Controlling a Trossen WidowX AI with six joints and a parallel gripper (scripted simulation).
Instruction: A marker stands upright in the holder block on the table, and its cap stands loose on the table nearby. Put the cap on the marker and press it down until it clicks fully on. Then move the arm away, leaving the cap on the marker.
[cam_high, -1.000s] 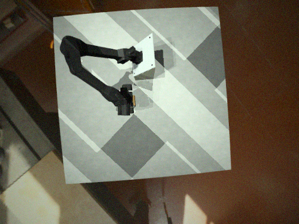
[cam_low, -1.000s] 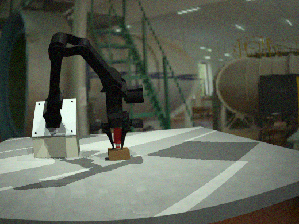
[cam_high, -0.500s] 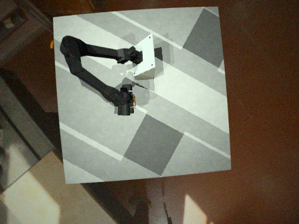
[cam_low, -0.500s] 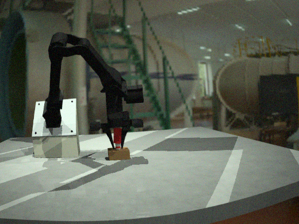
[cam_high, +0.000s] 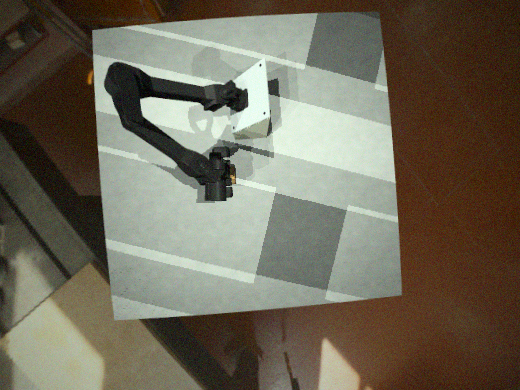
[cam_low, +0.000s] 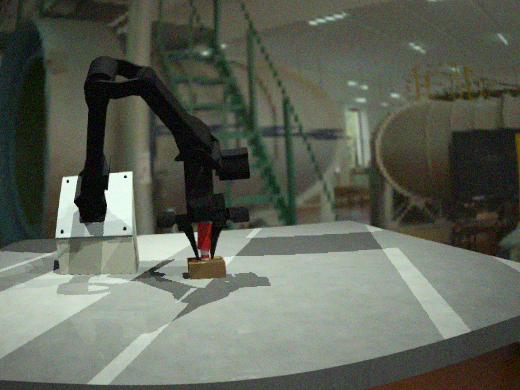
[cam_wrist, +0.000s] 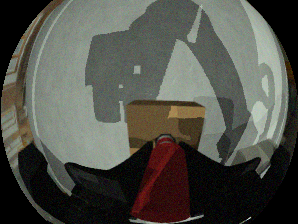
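My gripper tip is 5 cm below the red cap. Round my gripper tip: brown holder block (2 cm below).
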